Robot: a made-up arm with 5 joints.
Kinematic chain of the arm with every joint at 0, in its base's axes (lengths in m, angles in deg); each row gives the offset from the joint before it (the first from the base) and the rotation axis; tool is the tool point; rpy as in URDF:
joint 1: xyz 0 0 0.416 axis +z
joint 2: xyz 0 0 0 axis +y
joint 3: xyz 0.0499 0 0.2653 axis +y
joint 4: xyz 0.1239 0 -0.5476 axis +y
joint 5: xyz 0.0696 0 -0.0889 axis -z
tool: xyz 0 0 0 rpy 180 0 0
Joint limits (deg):
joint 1: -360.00..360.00
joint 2: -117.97..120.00
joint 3: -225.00..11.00
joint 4: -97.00..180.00
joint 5: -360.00..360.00
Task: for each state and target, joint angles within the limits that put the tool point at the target. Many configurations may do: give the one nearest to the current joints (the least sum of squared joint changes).
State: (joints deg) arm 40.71 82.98 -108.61 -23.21 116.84
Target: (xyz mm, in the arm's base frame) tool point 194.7 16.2 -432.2
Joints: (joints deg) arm 4.76 120.00 -104.50 13.64 116.84
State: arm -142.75 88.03 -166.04 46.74 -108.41
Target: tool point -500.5 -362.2 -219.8
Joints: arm -144.11 101.14 -129.55 67.67 -108.41
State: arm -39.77 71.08 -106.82 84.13 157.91
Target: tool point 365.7 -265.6 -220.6
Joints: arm -35.99 86.67 -99.60 82.54 157.91
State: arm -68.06 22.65 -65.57 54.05 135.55
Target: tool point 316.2 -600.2 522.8
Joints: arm -62.22 -2.23 -66.35 58.69 135.55
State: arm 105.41 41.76 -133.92 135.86 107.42
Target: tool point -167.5 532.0 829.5
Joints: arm 107.48 9.81 -115.76 158.92 107.42
